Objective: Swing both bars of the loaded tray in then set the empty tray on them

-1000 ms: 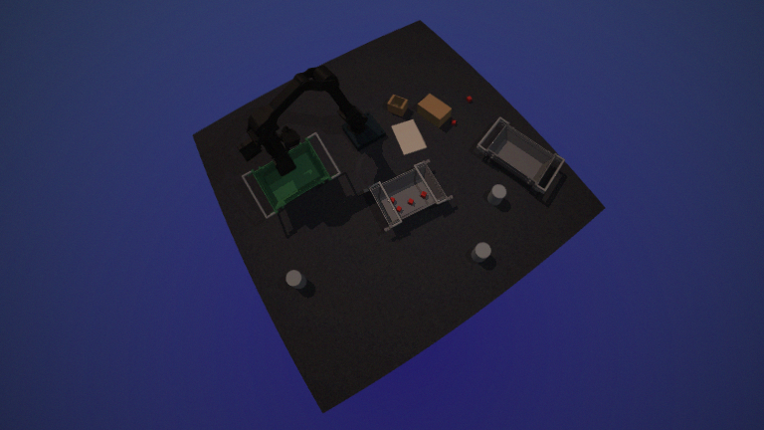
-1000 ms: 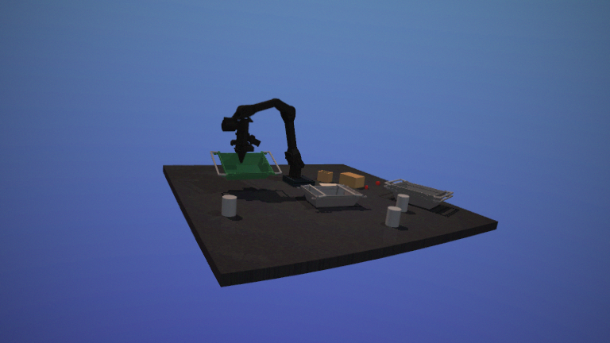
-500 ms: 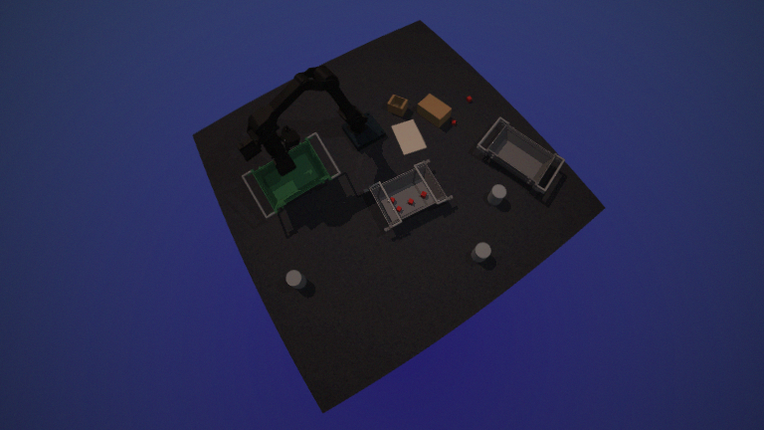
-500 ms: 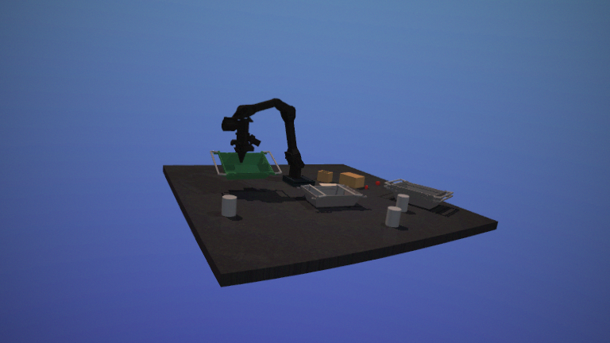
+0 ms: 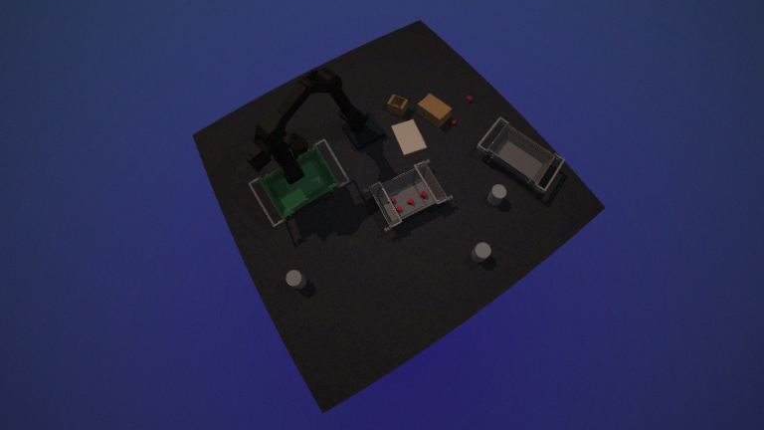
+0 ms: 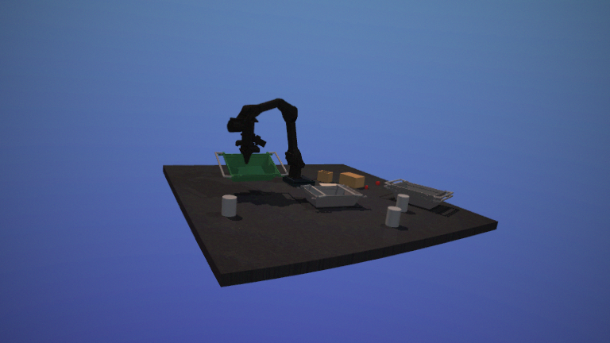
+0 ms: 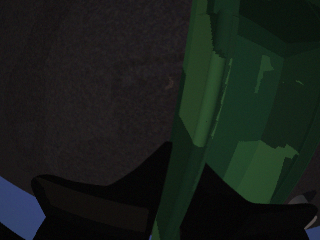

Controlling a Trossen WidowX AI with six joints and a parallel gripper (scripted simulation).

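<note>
Now: the green tray 6 cm ahead of my gripper tip and 1 cm to the right of it. Round my gripper tip: beige sheet (14 cm ahead, 46 cm to the left, 12 cm below).
</note>
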